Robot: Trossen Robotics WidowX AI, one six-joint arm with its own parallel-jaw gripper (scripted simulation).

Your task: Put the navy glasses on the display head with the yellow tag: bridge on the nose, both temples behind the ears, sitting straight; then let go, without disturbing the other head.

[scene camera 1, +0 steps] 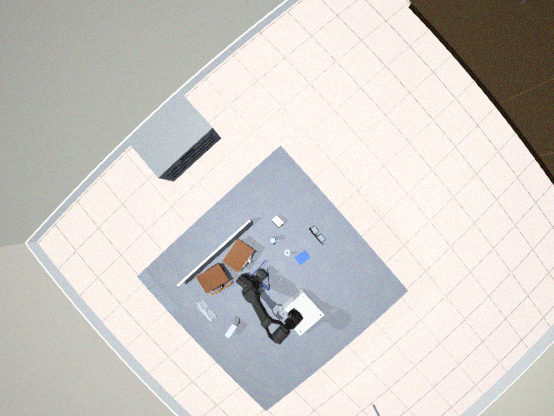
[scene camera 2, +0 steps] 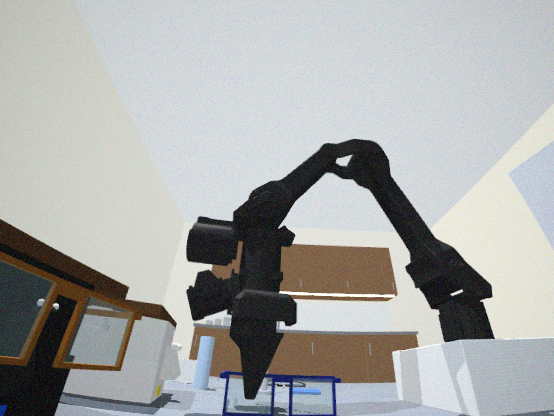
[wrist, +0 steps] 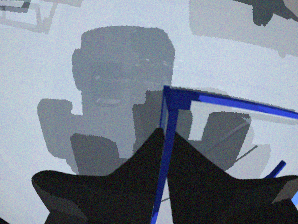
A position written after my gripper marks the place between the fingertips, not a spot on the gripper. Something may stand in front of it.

Observation:
I see my gripper (scene camera 2: 249, 399).
My gripper also shows in the wrist view (wrist: 163, 134).

